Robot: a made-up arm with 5 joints. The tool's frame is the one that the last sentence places. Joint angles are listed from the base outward.
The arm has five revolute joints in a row. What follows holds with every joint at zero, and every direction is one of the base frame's.
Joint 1 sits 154.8 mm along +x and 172.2 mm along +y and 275.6 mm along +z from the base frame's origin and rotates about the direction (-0.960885, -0.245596, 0.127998).
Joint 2 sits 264.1 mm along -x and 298.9 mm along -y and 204.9 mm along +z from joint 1 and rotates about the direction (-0.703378, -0.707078, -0.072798).
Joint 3 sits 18.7 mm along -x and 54.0 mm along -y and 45.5 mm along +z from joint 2 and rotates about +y.
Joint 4 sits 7.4 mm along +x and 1.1 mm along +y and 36.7 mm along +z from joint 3 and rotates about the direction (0.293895, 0.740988, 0.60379).
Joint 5 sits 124.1 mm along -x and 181.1 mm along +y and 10.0 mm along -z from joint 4 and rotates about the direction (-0.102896, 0.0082, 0.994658).
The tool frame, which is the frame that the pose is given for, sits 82.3 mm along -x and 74.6 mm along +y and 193.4 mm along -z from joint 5; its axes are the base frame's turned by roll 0.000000, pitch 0.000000 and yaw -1.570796 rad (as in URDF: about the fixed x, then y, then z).
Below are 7 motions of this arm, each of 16 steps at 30 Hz.
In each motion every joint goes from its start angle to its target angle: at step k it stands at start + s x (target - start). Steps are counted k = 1, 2, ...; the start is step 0. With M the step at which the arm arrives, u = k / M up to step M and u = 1 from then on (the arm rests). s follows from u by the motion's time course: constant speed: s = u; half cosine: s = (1 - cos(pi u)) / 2; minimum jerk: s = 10 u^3 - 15 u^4 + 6 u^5.
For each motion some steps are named. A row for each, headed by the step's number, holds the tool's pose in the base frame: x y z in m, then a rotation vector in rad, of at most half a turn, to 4 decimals.
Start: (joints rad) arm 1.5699 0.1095 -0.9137 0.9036 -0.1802
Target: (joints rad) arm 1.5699 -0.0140 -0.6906 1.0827 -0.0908
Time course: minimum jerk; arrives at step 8
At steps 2, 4, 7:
2: -0.3996 -0.0412 0.4402 -0.9577 -1.2812 -0.5071
4: -0.4607 -0.0082 0.4503 -1.0860 -1.1318 -0.5939
7: -0.5258 0.0455 0.4701 -1.2240 -0.9245 -0.6861

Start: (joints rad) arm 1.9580 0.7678 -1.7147 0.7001 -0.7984
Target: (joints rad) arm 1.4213 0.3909 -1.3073 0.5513 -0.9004
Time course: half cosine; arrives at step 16
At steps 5, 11, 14, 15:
5: 0.0160 0.1012 0.5121 0.0911 -1.6774 0.5630
11: -0.0387 0.0161 0.4194 0.3004 -1.6581 -0.1731
14: -0.0620 0.0077 0.3866 0.3575 -1.6123 -0.4140
15: -0.0658 0.0072 0.3818 0.3656 -1.6035 -0.4509

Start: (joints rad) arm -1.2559 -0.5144 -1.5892 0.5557 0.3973
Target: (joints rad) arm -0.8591 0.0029 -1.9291 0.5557 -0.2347
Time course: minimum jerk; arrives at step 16
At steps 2, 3, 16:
2: -0.2200 0.1344 0.2705 1.5308 0.2356 -1.5044
3: -0.2145 0.1369 0.2668 1.5205 0.2126 -1.5230
16: -0.0284 0.1090 0.1833 1.5309 -0.5773 -1.7724

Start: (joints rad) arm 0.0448 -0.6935 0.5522 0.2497 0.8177
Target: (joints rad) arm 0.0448 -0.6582 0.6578 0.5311 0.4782
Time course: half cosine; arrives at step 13
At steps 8, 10, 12, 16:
8: -0.2994 -0.1628 0.8024 -0.0927 1.4514 -0.3457
10: -0.2849 -0.1713 0.8191 -0.1400 1.5091 -0.3534
12: -0.2761 -0.1760 0.8279 -0.1682 1.5408 -0.3569
16: -0.2749 -0.1767 0.8291 -0.1720 1.5449 -0.3573

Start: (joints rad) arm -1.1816 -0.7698 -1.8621 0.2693 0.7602
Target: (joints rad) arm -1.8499 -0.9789 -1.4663 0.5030 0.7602
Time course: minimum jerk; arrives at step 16
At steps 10, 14, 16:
10: -0.2221 0.0715 0.3228 1.9286 0.6909 -1.4402
14: -0.2722 0.0382 0.3267 2.1384 0.9388 -1.2685
16: -0.2752 0.0360 0.3264 2.1519 0.9531 -1.2565

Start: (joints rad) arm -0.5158 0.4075 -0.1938 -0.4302 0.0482
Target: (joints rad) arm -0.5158 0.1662 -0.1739 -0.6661 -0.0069
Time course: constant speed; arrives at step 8
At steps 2, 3, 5, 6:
2: -0.0710 0.0623 0.1982 0.5699 -0.4342 -1.9925
3: -0.0648 0.0635 0.2029 0.5785 -0.4180 -2.0192
5: -0.0523 0.0653 0.2117 0.5930 -0.3853 -2.0730
6: -0.0460 0.0658 0.2158 0.5991 -0.3689 -2.1001

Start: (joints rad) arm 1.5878 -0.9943 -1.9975 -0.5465 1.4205
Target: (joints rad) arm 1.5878 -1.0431 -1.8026 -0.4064 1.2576
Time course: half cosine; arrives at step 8
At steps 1, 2, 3, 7, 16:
1: 0.0373 0.2907 0.5200 -0.2266 -2.1882 0.2907
2: 0.0367 0.2844 0.5114 -0.2329 -2.1568 0.2739
3: 0.0350 0.2751 0.4984 -0.2418 -2.1096 0.2479
7: 0.0175 0.2399 0.4465 -0.2740 -1.9196 0.1348
16: 0.0160 0.2380 0.4435 -0.2757 -1.9085 0.1278

